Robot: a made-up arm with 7 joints. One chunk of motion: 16 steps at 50 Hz.
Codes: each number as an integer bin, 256 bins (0 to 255) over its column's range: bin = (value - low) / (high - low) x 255, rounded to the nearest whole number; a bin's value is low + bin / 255 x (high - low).
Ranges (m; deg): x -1.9..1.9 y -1.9..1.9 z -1.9..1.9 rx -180..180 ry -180..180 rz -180..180
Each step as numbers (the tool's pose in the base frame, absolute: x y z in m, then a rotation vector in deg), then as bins.
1 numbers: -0.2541 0.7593 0.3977 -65.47 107.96 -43.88
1 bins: 110 178 154 81 204 96
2 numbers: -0.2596 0.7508 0.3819 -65.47 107.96 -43.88
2 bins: 110 178 153 81 204 96
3 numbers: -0.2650 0.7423 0.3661 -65.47 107.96 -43.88
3 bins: 110 177 152 81 204 96
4 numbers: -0.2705 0.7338 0.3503 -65.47 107.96 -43.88
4 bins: 109 177 151 81 204 96
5 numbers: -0.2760 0.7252 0.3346 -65.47 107.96 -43.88
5 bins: 109 176 150 81 204 96
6 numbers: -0.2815 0.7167 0.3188 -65.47 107.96 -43.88
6 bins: 109 176 149 81 204 96
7 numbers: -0.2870 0.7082 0.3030 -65.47 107.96 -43.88
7 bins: 108 175 148 81 204 96
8 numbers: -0.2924 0.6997 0.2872 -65.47 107.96 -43.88
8 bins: 108 174 147 81 204 96
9 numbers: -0.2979 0.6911 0.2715 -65.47 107.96 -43.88
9 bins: 108 174 146 81 204 96
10 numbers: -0.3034 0.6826 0.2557 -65.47 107.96 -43.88
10 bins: 107 173 145 81 204 96
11 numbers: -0.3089 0.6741 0.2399 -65.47 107.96 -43.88
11 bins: 107 173 144 81 204 96
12 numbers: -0.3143 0.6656 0.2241 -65.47 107.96 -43.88
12 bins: 106 172 143 81 204 96
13 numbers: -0.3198 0.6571 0.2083 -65.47 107.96 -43.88
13 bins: 106 172 141 81 204 96
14 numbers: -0.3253 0.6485 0.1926 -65.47 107.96 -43.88
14 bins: 106 171 140 81 204 96
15 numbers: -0.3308 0.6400 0.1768 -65.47 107.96 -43.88
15 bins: 105 170 139 81 204 96
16 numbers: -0.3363 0.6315 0.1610 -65.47 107.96 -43.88
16 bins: 105 170 138 81 204 96
